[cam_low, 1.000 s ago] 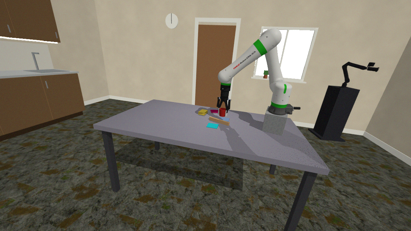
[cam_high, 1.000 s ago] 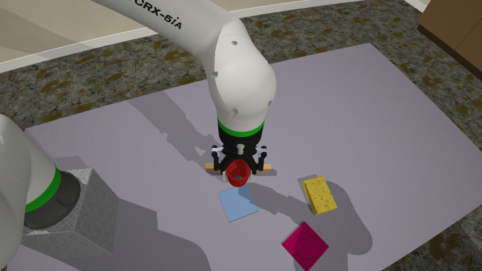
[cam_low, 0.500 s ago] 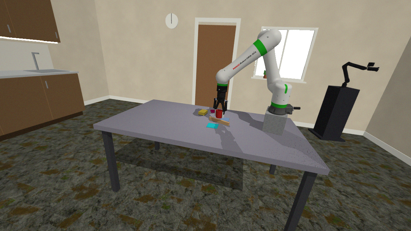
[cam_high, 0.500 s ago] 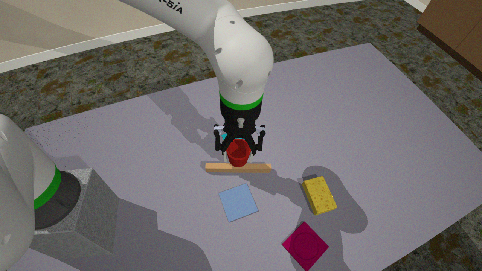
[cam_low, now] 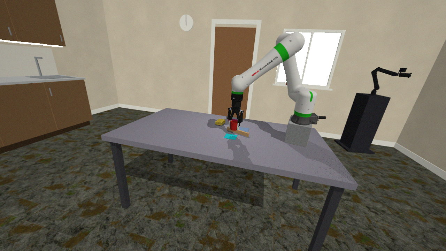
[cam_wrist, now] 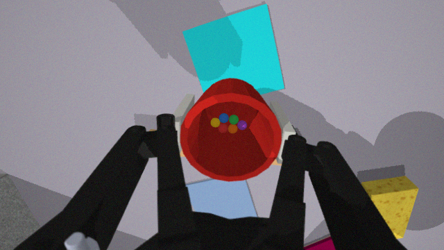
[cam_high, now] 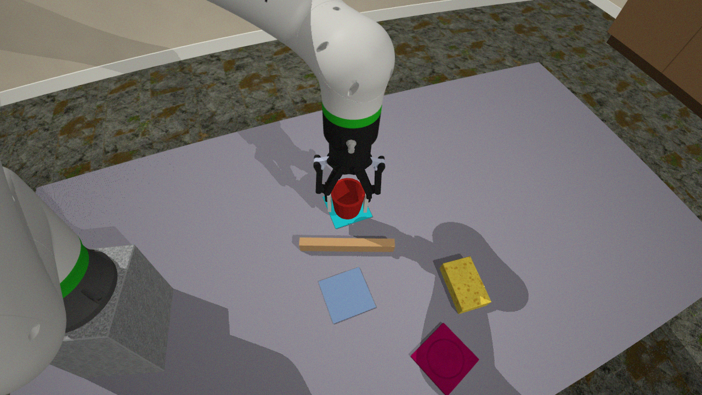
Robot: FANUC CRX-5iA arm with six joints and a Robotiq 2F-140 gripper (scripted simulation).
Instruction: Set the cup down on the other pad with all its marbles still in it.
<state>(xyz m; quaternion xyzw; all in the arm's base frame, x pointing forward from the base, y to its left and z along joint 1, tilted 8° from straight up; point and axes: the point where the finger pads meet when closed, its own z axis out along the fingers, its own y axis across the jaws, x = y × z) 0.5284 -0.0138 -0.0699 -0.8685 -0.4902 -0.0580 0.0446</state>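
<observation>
The teal pad lies 20 mm ahead of my hand, 30 mm to the left of it and 100 mm below it. From my hand the other things lie so: wooden rail (40 mm behind, 60 mm to the right, 90 mm below); cup (20 mm below); yellow sponge (140 mm ahead, 280 mm to the right, 80 mm below).
</observation>
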